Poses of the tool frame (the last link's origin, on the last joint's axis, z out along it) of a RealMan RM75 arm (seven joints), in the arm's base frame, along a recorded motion.
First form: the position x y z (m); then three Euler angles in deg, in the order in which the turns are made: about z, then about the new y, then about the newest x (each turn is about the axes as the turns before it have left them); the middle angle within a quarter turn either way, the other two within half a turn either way.
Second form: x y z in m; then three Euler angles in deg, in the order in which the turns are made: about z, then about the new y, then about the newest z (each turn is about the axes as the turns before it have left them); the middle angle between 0 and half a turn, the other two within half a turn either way. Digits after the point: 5 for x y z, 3 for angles.
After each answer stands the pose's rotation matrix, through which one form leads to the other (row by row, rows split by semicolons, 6 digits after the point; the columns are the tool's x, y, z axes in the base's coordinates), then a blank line. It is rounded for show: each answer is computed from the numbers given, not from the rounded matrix.
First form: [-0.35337, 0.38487, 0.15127, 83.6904, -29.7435, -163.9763]
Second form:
[-0.35337, 0.38487, 0.15127, 113.756, 146.566, -154.215]
0.095422 0.970376 -0.221957; 0.862996 0.030485 0.504291; 0.496118 -0.239669 -0.834521

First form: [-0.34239, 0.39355, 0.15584, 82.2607, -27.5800, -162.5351]
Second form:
[-0.34239, 0.39355, 0.15584, 116.459, 147.726, -150.120]
0.119363 0.963924 -0.237913; 0.878291 0.009229 0.478037; 0.462987 -0.266017 -0.845505

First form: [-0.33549, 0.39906, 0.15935, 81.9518, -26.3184, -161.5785]
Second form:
[-0.33549, 0.39906, 0.15935, 118.867, 148.257, -147.427]
0.125494 0.959028 -0.254000; 0.887516 0.005892 0.460740; 0.443359 -0.283249 -0.850413

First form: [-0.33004, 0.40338, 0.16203, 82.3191, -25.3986, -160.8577]
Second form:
[-0.33004, 0.40338, 0.16203, 121.301, 148.583, -145.370]
0.120737 0.955029 -0.270816; 0.895241 0.013120 0.445390; 0.428913 -0.296221 -0.853397

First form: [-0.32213, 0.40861, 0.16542, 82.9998, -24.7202, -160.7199]
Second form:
[-0.32213, 0.40861, 0.16542, 122.912, 149.028, -144.351]
0.110704 0.953708 -0.279618; 0.901590 0.022013 0.432032; 0.418187 -0.299929 -0.857416

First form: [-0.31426, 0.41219, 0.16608, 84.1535, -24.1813, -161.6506]
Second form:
[-0.31426, 0.41219, 0.16608, 123.151, 149.982, -144.966]
0.092926 0.957353 -0.273569; 0.907509 0.031599 0.418843; 0.409625 -0.287187 -0.865870

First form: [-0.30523, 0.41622, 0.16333, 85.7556, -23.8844, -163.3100]
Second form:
[-0.30523, 0.41622, 0.16333, 122.276, 151.145, -147.034]
0.067673 0.963852 -0.257702; 0.911857 0.045070 0.408027; 0.404893 -0.262599 -0.875844

